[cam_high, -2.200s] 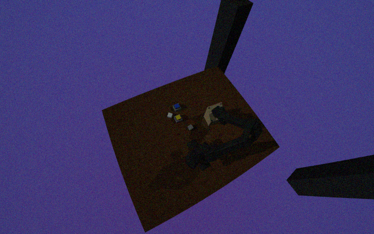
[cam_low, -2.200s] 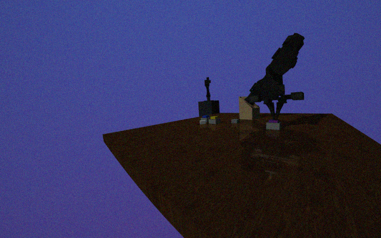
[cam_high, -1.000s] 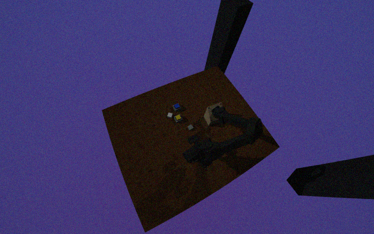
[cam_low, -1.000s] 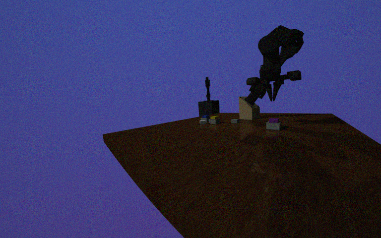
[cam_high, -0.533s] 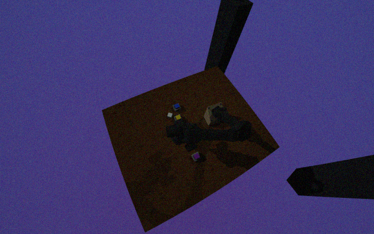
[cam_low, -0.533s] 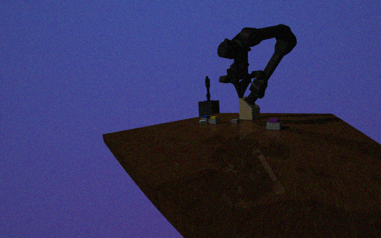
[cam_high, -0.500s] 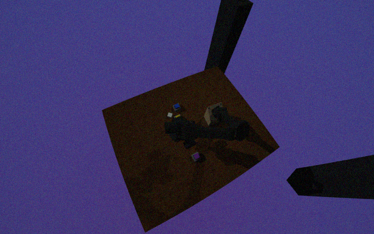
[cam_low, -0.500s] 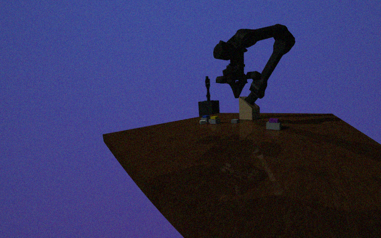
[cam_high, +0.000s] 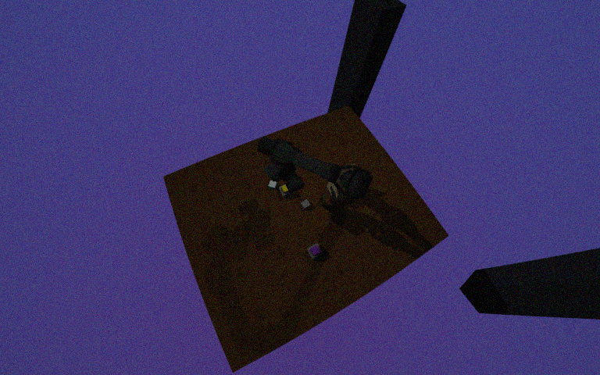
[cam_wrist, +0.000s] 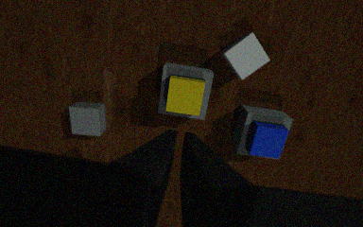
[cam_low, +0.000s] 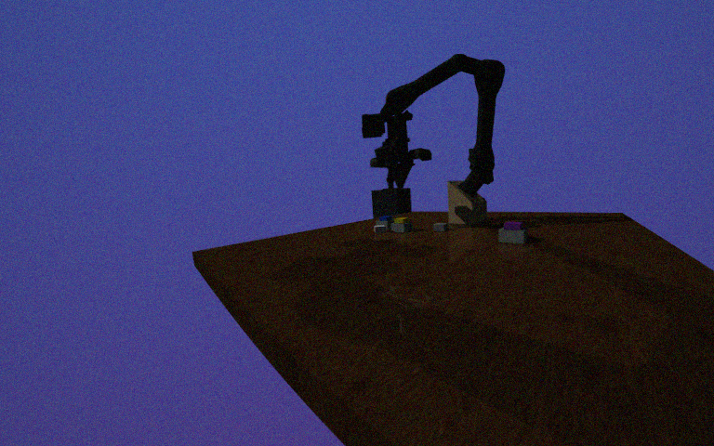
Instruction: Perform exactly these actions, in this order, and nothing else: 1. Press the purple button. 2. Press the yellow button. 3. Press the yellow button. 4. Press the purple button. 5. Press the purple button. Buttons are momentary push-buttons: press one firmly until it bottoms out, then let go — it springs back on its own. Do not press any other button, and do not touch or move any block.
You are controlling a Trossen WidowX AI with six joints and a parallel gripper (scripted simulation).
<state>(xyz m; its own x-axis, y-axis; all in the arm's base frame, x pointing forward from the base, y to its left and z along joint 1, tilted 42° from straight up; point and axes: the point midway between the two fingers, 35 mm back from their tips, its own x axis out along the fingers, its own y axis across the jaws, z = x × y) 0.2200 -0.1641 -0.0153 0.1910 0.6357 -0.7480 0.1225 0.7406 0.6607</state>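
My gripper tip is 100 mm above the yellow button. From my gripper tip the other things lie so: purple button 300 mm to the left, 100 mm below, 50 mm ahead; then grey block 120 mm below, 60 mm to the right, 30 mm ahead; then blue button 100 mm below, 90 mm to the right, 50 mm behind.
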